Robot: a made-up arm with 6 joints.
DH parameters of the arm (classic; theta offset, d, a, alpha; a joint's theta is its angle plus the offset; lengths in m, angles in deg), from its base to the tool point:
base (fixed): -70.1 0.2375 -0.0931 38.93
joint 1: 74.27 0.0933 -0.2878 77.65
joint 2: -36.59 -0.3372 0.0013 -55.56
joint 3: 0 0.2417 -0.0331 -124.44
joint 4: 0.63 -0.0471 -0.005 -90
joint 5: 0 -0.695 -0.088 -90
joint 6: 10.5 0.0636 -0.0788 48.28
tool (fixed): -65.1 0.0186 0 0
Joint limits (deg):
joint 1: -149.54..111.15
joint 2: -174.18..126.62
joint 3: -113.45..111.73
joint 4: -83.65..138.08
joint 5: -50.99..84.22
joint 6: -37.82..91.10
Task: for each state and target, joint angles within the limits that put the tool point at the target. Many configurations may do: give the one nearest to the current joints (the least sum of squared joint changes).
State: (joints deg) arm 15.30 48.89 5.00 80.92 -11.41 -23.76
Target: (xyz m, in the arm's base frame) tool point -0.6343 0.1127 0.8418
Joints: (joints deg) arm 23.74 65.20 3.20 74.96 -11.46 -19.53
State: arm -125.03 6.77 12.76 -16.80 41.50 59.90
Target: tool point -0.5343 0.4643 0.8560
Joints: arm -93.71 8.30 44.85 -36.40 35.03 60.33
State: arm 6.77 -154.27 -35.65 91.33 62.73 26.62
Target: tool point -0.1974 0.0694 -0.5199
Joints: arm -0.99 -112.96 -30.05 71.46 59.35 32.48
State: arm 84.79 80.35 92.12 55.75 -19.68 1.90
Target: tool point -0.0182 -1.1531 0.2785
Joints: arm 109.45 100.16 91.80 57.03 -22.06 -28.15
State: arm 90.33 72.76 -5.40 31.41 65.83 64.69
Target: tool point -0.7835 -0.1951 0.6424
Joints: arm 78.02 53.20 -11.33 38.45 65.43 64.10
